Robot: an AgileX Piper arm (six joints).
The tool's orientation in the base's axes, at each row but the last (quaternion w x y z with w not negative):
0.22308, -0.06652, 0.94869, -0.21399
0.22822, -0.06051, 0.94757, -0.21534
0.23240, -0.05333, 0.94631, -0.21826
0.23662, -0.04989, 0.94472, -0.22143
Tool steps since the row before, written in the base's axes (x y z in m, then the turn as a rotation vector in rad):
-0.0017, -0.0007, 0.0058, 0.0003, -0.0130, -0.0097
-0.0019, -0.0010, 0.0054, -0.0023, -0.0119, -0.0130
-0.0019, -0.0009, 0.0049, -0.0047, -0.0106, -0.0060
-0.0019, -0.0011, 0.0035, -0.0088, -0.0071, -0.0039
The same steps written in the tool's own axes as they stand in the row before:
-0.0006, -0.0031, -0.0052, 0.0064, -0.0075, 0.0129
-0.0003, -0.0032, -0.0048, 0.0099, -0.0050, 0.0139
-0.0002, -0.0030, -0.0044, 0.0088, -0.0069, 0.0067
0.0004, -0.0026, -0.0032, 0.0108, -0.0047, 0.0018

